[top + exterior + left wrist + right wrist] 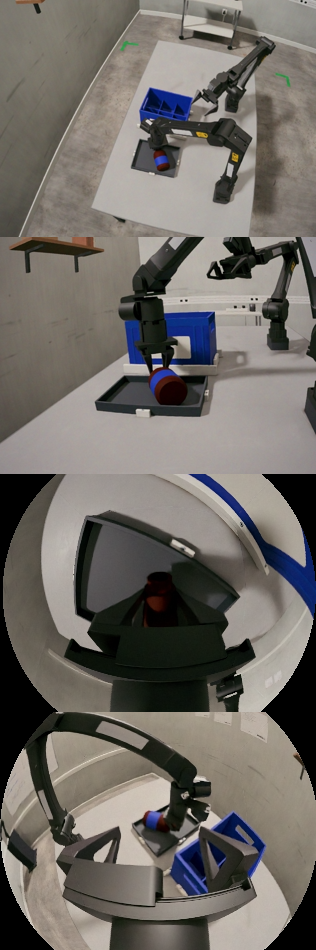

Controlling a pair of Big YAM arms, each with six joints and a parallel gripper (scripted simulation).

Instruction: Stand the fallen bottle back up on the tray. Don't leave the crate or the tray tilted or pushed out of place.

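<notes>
The bottle lies 3 cm behind my left hand and 5 cm to the left of it. From my left hand the other things lie so: tray 5 cm to the left, 3 cm below; then blue crate 23 cm to the right, 4 cm above.
</notes>
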